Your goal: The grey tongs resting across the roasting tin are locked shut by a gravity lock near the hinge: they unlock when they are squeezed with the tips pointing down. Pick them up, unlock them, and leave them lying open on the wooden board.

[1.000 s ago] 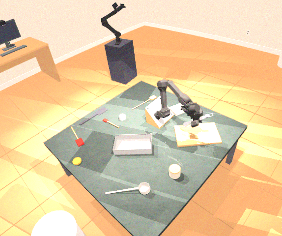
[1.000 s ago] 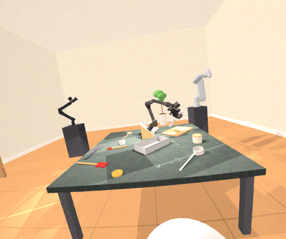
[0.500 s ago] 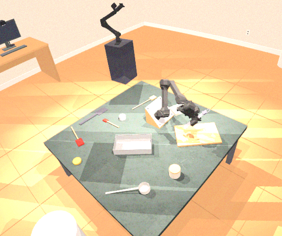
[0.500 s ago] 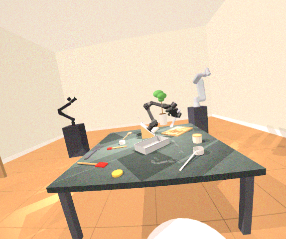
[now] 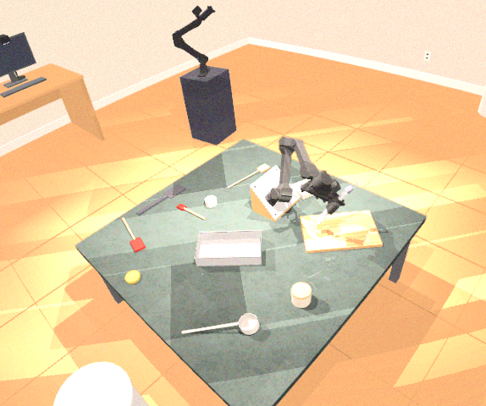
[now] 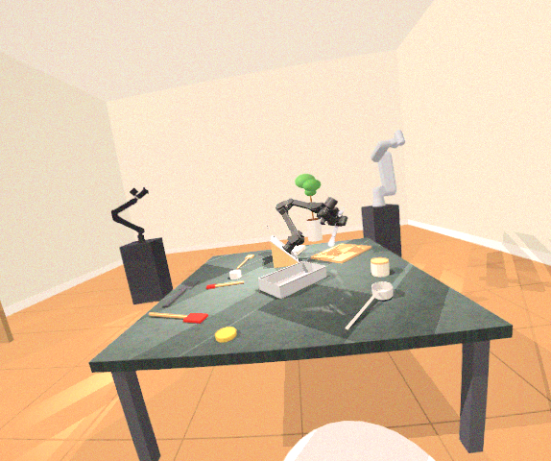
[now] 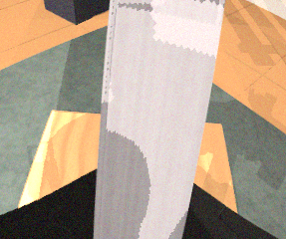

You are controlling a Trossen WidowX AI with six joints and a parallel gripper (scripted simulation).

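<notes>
My gripper tip is now 1 cm to the left of the wooden board and 18 cm above it. Round my gripper tip: roasting tin (38 cm ahead, 40 cm to the right, 16 cm below); then cleaver (25 cm ahead, 99 cm to the right, 18 cm below); then yellow disc (75 cm ahead, 69 cm to the right, 18 cm below).
</notes>
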